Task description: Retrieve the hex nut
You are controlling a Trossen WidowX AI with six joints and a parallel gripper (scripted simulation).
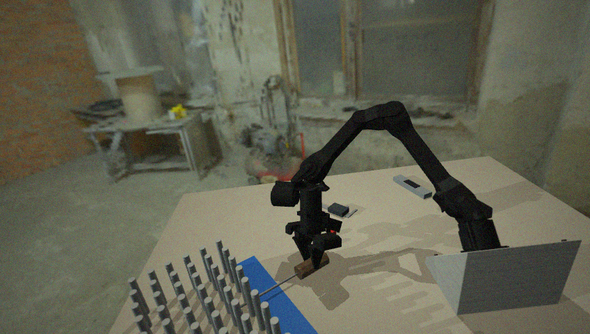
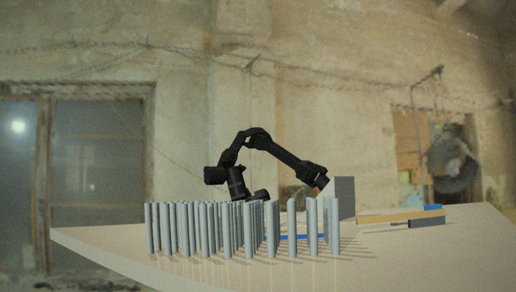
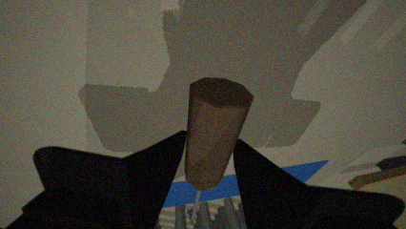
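Right now my gripper tip is 130 mm to the left of the small red cube, 90 mm past it and 10 mm above it. The rest, counted from my gripper tip: grey flat block (440 mm behind, 300 mm to the right); then blue taped strip (110 mm ahead, 90 mm to the left, 20 mm below).
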